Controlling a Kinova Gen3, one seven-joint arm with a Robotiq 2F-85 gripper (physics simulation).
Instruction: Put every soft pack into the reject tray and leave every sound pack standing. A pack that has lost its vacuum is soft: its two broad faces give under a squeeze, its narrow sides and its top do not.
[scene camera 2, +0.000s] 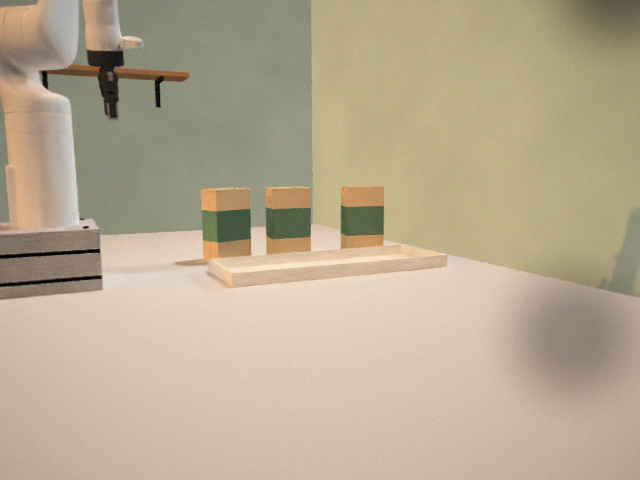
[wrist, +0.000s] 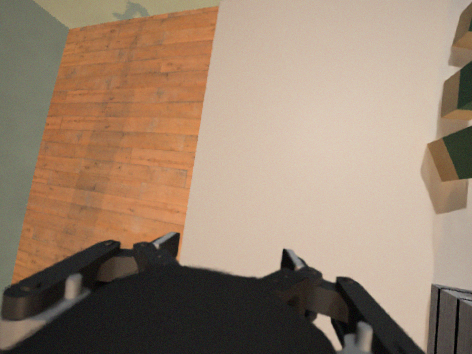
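Note:
Visible: my gripper (wrist: 229, 252) (scene camera 2: 111, 117).

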